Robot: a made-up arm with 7 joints. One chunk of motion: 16 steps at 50 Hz.
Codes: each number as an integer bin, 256 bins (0 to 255) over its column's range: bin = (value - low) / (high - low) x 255, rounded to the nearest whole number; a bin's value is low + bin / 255 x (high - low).
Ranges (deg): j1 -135..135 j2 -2.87..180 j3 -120.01..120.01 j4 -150..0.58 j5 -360.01..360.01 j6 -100.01..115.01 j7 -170.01..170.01
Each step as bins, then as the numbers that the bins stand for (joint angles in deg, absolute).
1 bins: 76 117 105 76 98 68 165
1 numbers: -54.53 81.04 -21.18 -105.12 -83.30 -42.67 50.00
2 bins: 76 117 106 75 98 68 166
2 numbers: -54.53 81.04 -20.24 -105.71 -83.30 -42.67 51.34
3 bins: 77 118 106 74 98 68 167
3 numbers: -53.47 81.75 -20.24 -106.30 -83.30 -42.67 52.67
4 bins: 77 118 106 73 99 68 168
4 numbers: -53.47 81.75 -20.24 -106.89 -80.47 -42.67 54.00
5 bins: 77 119 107 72 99 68 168
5 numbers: -53.47 82.47 -19.30 -107.48 -80.47 -42.67 54.00
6 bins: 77 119 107 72 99 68 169
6 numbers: -53.47 82.47 -19.30 -107.48 -80.47 -42.67 55.34
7 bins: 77 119 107 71 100 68 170
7 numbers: -53.47 82.47 -19.30 -108.07 -77.65 -42.67 56.67
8 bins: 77 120 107 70 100 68 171
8 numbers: -53.47 83.19 -19.30 -108.66 -77.65 -42.67 58.00
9 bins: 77 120 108 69 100 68 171
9 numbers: -53.47 83.19 -18.35 -109.25 -77.65 -42.67 58.00
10 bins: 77 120 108 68 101 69 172
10 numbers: -53.47 83.19 -18.35 -109.85 -74.83 -41.83 59.34
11 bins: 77 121 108 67 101 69 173
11 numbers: -53.47 83.90 -18.35 -110.44 -74.83 -41.83 60.67
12 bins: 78 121 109 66 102 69 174
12 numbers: -52.41 83.90 -17.41 -111.03 -72.00 -41.83 62.00
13 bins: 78 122 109 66 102 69 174
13 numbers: -52.41 84.62 -17.41 -111.03 -72.00 -41.83 62.00
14 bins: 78 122 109 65 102 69 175
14 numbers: -52.41 84.62 -17.41 -111.62 -72.00 -41.83 63.34
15 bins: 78 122 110 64 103 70 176
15 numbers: -52.41 84.62 -16.47 -112.21 -69.18 -40.98 64.67
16 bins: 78 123 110 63 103 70 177
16 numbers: -52.41 85.34 -16.47 -112.80 -69.18 -40.98 66.00
